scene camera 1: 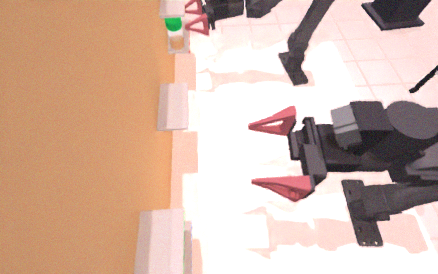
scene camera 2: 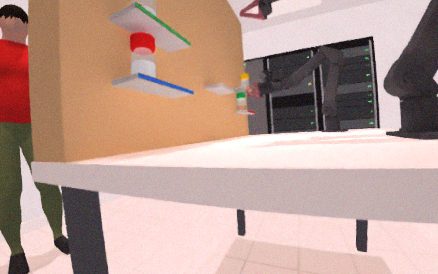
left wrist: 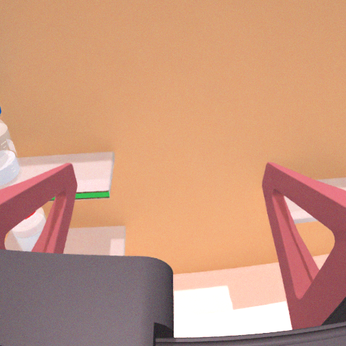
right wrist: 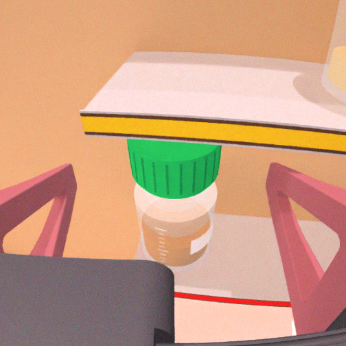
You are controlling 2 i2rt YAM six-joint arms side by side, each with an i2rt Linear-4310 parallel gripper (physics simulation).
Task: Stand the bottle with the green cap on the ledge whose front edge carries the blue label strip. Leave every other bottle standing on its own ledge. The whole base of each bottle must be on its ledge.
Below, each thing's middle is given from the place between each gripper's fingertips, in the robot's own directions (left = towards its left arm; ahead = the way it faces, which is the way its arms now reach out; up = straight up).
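Starting with the green-strip ledge point(scene camera 2: 164, 39), I see it 140 mm to the left of my left hand, 170 mm ahead of it and 110 mm below it. The blue-strip ledge point(scene camera 2: 132, 82) is also 140 mm to the left of my left hand and 170 mm ahead, but 250 mm below. Counted from my left hand again, the green-capped bottle point(right wrist: 175, 194) stands 590 mm to the right, 100 mm ahead and 190 mm below, and the plain ledge point(scene camera 1: 173, 98) is 260 mm to the right, 130 mm ahead and 180 mm below.
My right hand, meanwhile, is 30 mm short of the green-capped bottle and 50 mm above it. The red-edged ledge point(right wrist: 243, 261) lies 70 mm to the right of my right hand, 20 mm ahead of it and 110 mm below it. From that same right hand, I find the plain ledge 330 mm to the left, 60 mm ahead and 40 mm below, whereas the green-strip ledge is 730 mm to the left, 110 mm ahead and 30 mm above.
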